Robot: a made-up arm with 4 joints. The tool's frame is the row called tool.
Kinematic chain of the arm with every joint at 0, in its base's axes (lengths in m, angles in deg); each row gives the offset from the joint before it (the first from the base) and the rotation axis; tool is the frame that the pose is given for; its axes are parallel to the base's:
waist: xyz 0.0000 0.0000 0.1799 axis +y
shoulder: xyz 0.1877 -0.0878 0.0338 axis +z
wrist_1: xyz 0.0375 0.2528 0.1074 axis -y
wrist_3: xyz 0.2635 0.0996 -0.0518 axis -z
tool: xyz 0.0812 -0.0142 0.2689
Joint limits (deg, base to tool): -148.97..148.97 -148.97..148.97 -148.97..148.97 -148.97..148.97
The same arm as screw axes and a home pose.
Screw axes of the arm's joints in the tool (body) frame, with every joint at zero. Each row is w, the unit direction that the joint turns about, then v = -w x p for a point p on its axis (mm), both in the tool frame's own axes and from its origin. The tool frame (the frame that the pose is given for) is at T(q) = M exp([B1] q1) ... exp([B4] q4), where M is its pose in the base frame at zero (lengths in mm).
B1: w 0 1 0 v 358.3 0 -569.9
B2: w 0 0 1 v -338.2 382.2 0
B3: w 0 -1 0 v -217.1 0 344.7
B4: w 0 0 -1 v -14.2 -81.2 0
M: xyz 569.9 250.4 538.2 (mm) quaternion w x y z 1 0 0 0
Joint limits (deg, base to tool): -148.97..148.97 -148.97..148.97 -148.97..148.97 -148.97..148.97

